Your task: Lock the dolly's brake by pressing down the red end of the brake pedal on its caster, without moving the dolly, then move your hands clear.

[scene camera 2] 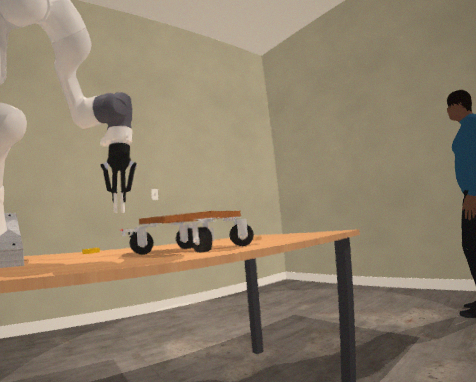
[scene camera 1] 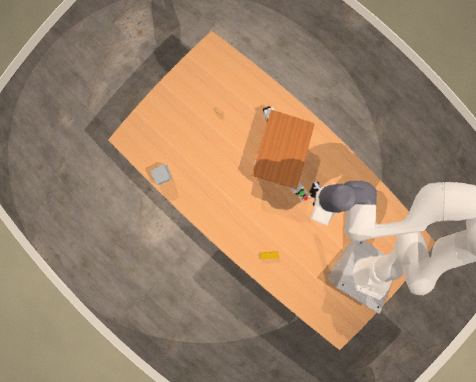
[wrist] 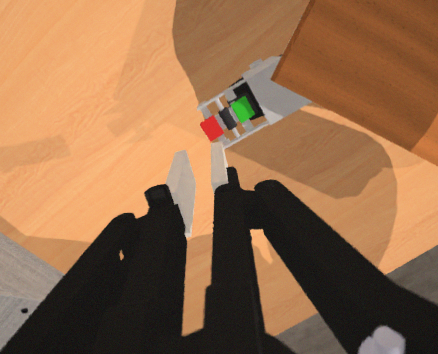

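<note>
The dolly (scene camera 1: 286, 145) (scene camera 2: 192, 217) (wrist: 372, 65) has a brown wooden deck and stands on black-wheeled casters. The brake pedal on its near caster has a red end (scene camera 1: 306, 198) (scene camera 2: 122, 230) (wrist: 212, 128), which points away from the deck, and a green end (scene camera 1: 302, 192) (wrist: 243, 109) nearer the deck. My gripper (scene camera 1: 315, 190) (scene camera 2: 119, 204) (wrist: 203, 164) points down and hangs above the pedal, apart from it. Its fingers are drawn nearly together, with a narrow gap and nothing between them. In the wrist view the right fingertip appears just below the red end.
The dolly stands on the wooden table (scene camera 1: 200, 150) (scene camera 2: 300, 240). A yellow block (scene camera 1: 269, 255) (scene camera 2: 91, 250) and a grey block (scene camera 1: 161, 174) lie away from the dolly. The arm's grey base plate (scene camera 1: 350, 265) is at one table end. A person in blue (scene camera 2: 466, 155) stands beyond the table.
</note>
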